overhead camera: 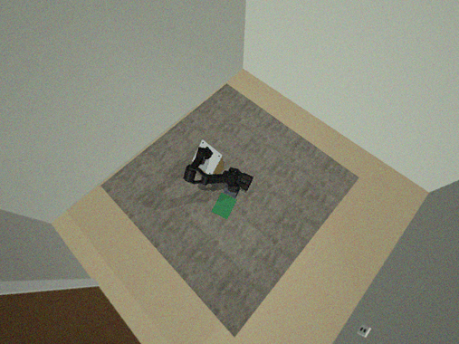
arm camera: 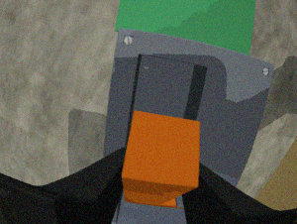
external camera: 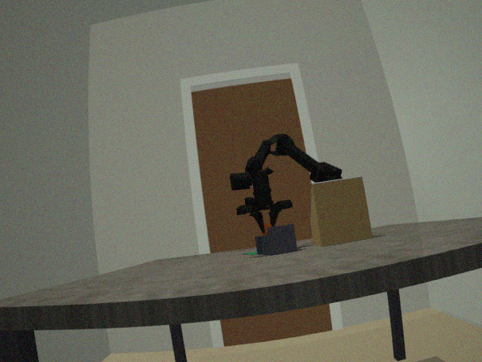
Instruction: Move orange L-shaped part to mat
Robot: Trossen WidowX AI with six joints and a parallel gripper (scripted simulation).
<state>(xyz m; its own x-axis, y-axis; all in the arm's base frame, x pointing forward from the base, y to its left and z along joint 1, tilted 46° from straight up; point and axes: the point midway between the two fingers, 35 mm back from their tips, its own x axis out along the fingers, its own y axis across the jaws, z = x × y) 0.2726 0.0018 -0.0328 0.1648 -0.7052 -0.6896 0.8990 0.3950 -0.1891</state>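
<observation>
Now: the green mat 5 cm ahead of my gripper tip, 14 cm to the right of it and 9 cm below it. From my gripper tip the other things lie so: orange L-shaped part: 3 cm behind, 3 cm to the left, 3 cm below.
</observation>
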